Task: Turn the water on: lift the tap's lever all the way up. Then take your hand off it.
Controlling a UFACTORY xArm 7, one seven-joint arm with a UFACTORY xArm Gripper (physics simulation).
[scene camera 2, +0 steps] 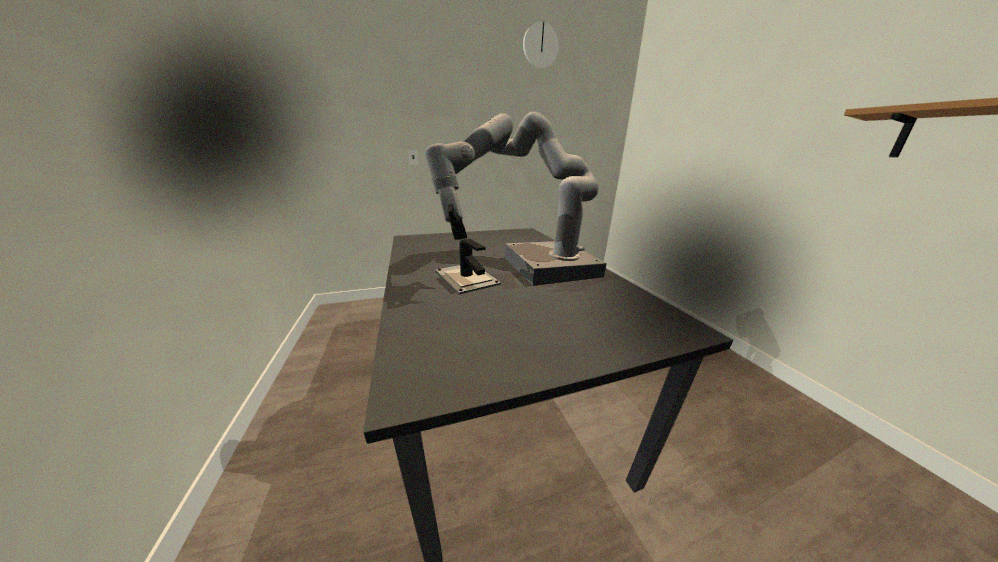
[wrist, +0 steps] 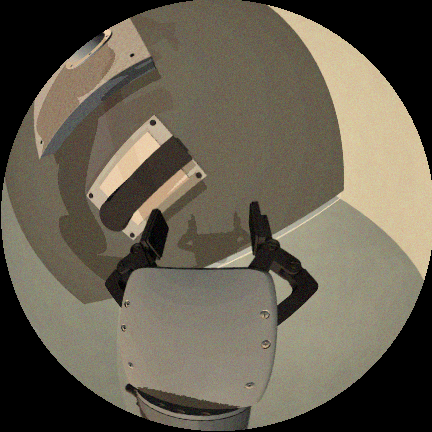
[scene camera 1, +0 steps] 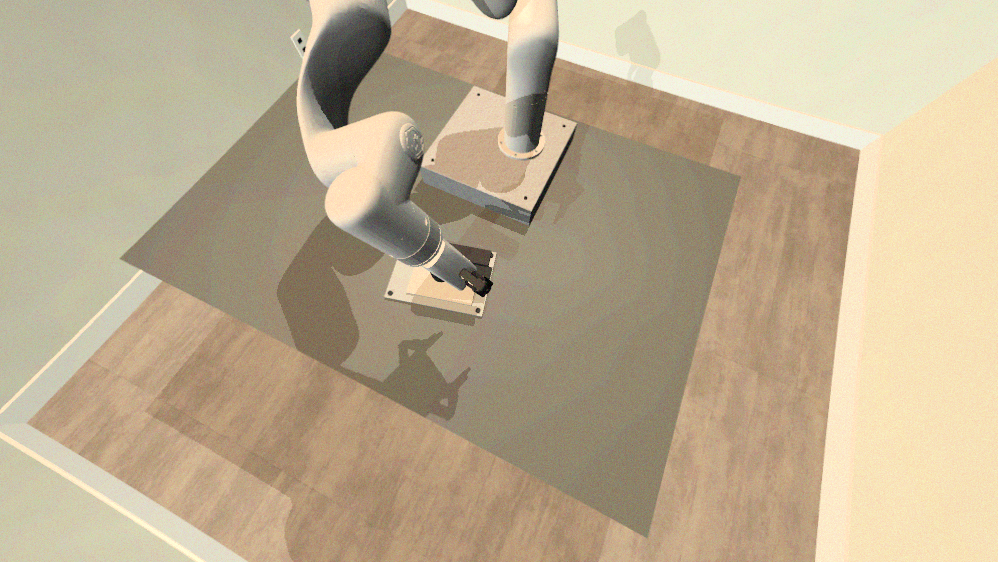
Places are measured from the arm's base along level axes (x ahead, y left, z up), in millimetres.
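Pixels of known places: gripper, fingertip midpoint: (scene camera 2: 461,238) (wrist: 204,215) (scene camera 1: 470,277); arm's base, link origin: (scene camera 2: 563,255) (scene camera 1: 521,142).
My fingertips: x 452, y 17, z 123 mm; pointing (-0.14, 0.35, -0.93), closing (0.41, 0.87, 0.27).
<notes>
For each thing: its top centre in the pictures, then the offset to it from my fingertips. Level surfaces: height alone.
- pale square plate, top centre: (wrist: 136,184) (scene camera 1: 441,273) (scene camera 2: 466,274) dx -51, dy -106, dz -176 mm
- spout, top centre: (scene camera 2: 474,259) dx -57, dy -36, dz -89 mm
- dark table, surface height: dz -188 mm
The black tap stands on a pale square plate (scene camera 1: 433,304) (scene camera 2: 452,283) (wrist: 161,128). Its lever (scene camera 1: 476,252) (scene camera 2: 474,245) (wrist: 150,182) is the upper bar, roughly level in scene camera 2, above the lower bar, the spout (scene camera 2: 476,266). In the wrist view the lever covers most of the spout and the post. My gripper (scene camera 1: 481,284) (scene camera 2: 460,235) (wrist: 204,215) is open with nothing between its fingers. It hangs above the tap in scene camera 2, and off to one side of the lever in the wrist view. My arm hides much of the tap in scene camera 1.
The robot's base block (scene camera 1: 481,150) (scene camera 2: 569,272) (wrist: 117,55) stands behind the tap on the dark table (scene camera 1: 593,349) (scene camera 2: 488,349) (wrist: 260,100). A wall shelf (scene camera 2: 928,109) and a round clock (scene camera 2: 541,44) are off the table.
</notes>
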